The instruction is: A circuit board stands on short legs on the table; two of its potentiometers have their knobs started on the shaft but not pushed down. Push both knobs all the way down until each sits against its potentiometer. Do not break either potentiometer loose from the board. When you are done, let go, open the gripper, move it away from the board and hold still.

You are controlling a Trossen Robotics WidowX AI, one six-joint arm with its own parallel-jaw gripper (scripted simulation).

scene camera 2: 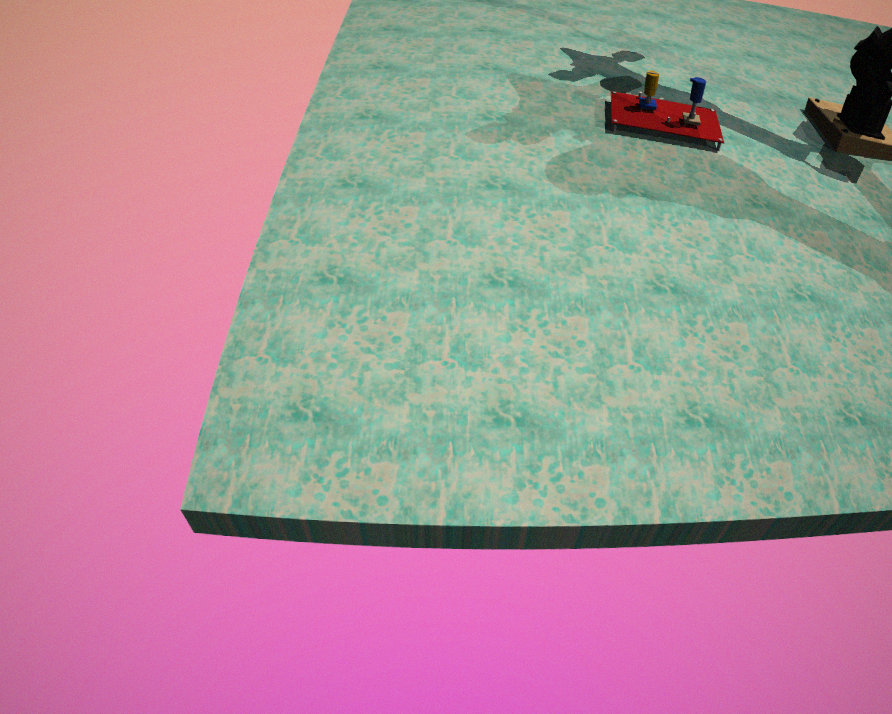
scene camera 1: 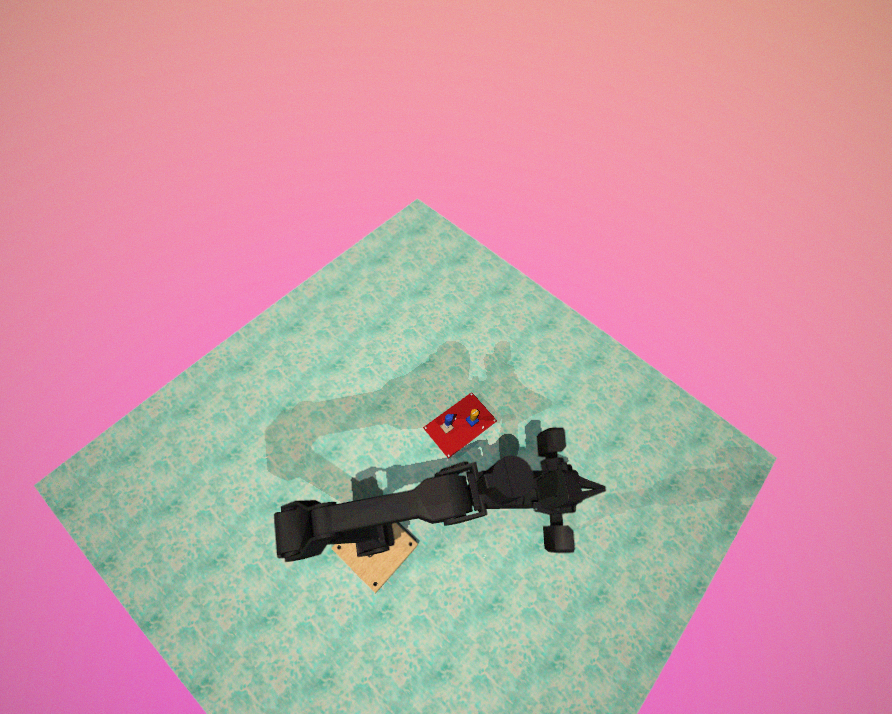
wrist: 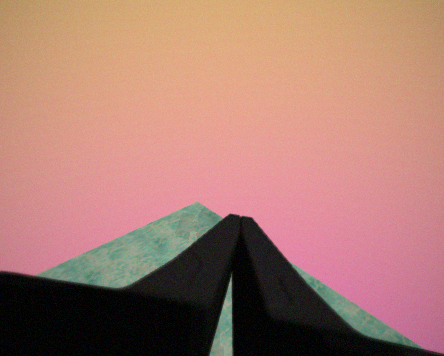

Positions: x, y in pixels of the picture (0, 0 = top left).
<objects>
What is my gripper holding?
Nothing.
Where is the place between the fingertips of my gripper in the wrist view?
At 238, 226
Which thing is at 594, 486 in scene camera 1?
My gripper.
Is my gripper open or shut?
Shut.
</objects>
